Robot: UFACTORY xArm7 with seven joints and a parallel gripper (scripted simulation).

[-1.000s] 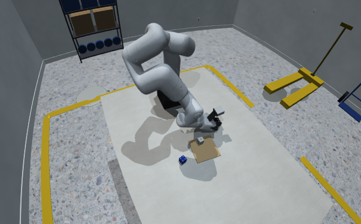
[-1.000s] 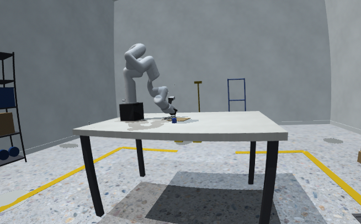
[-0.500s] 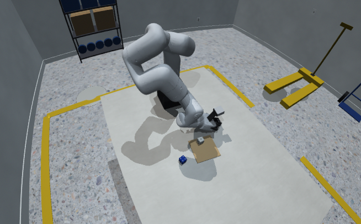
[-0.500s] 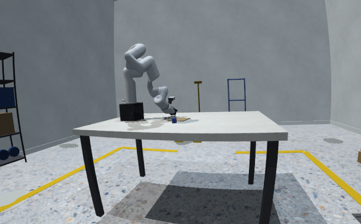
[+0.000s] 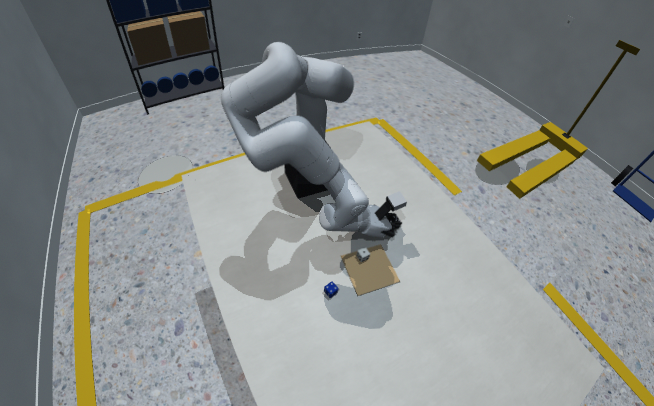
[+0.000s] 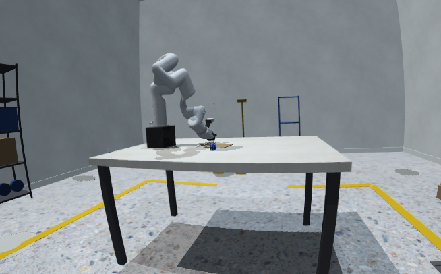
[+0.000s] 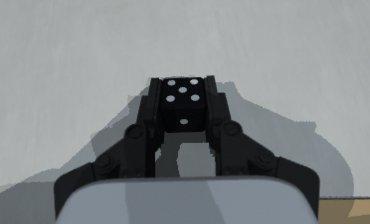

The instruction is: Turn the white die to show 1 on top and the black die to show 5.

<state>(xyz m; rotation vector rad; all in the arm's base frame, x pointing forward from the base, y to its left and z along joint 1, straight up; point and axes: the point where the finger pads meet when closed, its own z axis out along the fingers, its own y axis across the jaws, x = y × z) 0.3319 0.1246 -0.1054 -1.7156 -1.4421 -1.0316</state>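
The black die lies 10 mm to the left of my hand. The rest, counted from my hand: blue die: 300 mm to the right, 90 mm ahead, 20 mm below; then white die: 160 mm to the right, 40 mm ahead, 20 mm below; then tan mat: 160 mm to the right, 90 mm ahead, 30 mm below.
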